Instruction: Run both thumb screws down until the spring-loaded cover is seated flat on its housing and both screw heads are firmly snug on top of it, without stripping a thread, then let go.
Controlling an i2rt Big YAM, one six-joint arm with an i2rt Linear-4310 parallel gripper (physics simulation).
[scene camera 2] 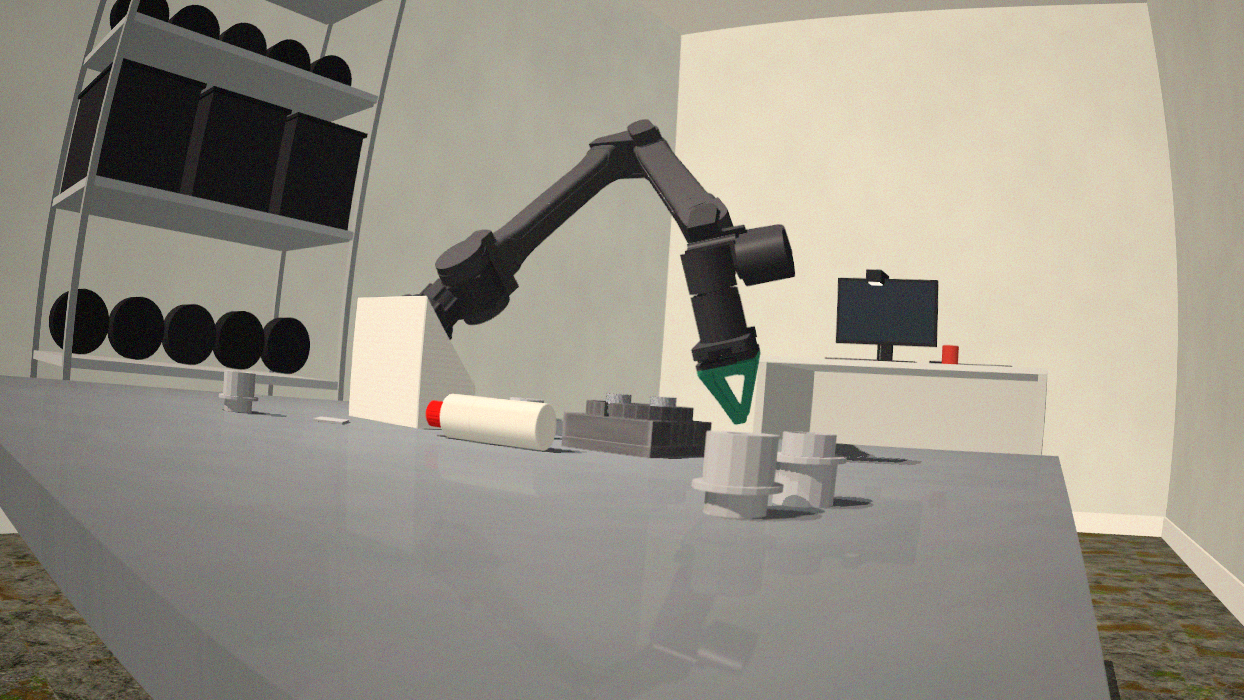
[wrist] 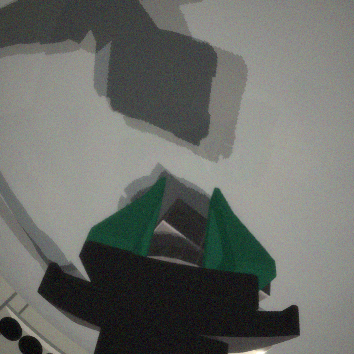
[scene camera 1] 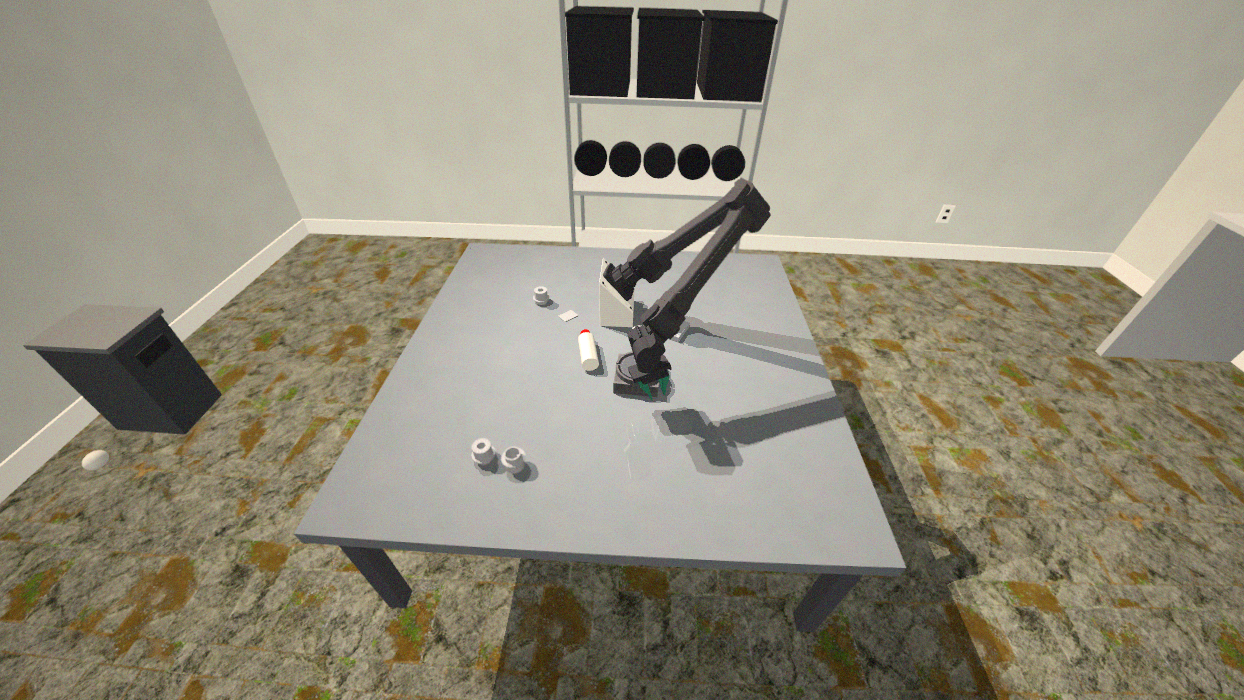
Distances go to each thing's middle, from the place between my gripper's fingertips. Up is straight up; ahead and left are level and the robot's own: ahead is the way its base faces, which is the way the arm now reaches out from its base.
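I see the white cylinder with red cap [scene camera 2: 530,425], and my hand is 2 cm above it, 18 cm past it and 23 cm to the left of it.
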